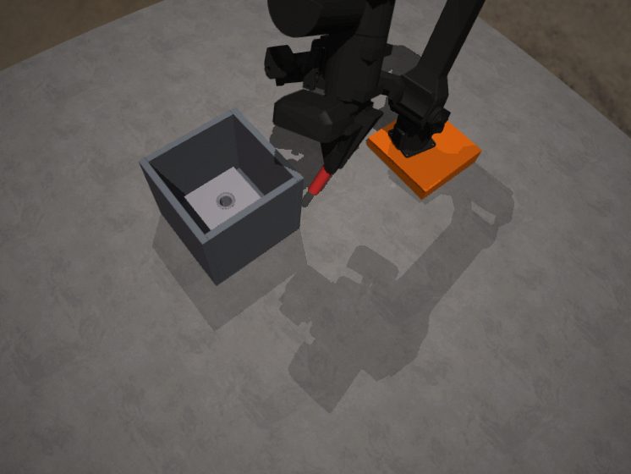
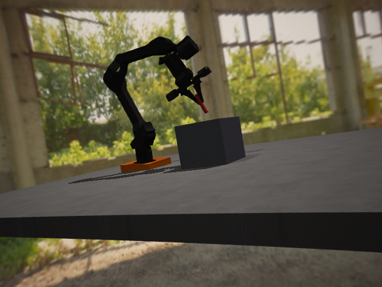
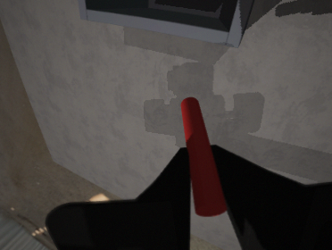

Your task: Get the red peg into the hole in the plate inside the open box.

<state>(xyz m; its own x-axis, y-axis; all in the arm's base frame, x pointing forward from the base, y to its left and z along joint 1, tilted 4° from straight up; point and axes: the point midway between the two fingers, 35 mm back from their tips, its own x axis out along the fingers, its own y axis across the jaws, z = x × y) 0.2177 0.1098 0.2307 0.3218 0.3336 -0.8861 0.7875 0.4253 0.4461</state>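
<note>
The light grey plate lies 11 cm ahead of my gripper tip, 11 cm to the right of it and 17 cm below it. The rest, counted from my gripper tip: red peg (1 cm to the right).
</note>
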